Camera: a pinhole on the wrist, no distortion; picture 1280 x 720 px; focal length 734.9 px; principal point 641.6 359.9 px. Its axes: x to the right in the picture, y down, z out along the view. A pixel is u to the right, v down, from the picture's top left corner.
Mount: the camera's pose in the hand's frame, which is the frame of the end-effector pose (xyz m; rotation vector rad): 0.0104 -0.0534 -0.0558 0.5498 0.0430 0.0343
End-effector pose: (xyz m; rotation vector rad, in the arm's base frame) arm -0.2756 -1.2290 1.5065 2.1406 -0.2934 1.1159
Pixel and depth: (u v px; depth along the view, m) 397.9 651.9 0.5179
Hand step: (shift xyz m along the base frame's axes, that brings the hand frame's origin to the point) 0.3062 -0.2360 -0.3777
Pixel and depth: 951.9 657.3 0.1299
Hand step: 0.1295 0.0080 -0.0108
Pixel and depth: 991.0 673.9 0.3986
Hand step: 0.4145 -0.1429 -0.0233
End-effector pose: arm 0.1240 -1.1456 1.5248 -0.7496 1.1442 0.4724
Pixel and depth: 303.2 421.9 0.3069
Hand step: 0.2357 0.0369 0.2135
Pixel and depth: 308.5 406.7 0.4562
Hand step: 0.3516 0.0835 0.3184
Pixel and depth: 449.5 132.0 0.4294
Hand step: 0.3977 -0.0825 0.2389
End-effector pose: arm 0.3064 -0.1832 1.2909 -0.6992 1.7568 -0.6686
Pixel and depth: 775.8 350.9 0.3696
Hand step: 0.2528 -0.2615 0.0530
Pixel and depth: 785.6 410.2 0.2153
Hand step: 0.1328 -0.1609 0.0357
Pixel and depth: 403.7 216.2 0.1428
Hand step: 0.0778 -0.0874 0.1162
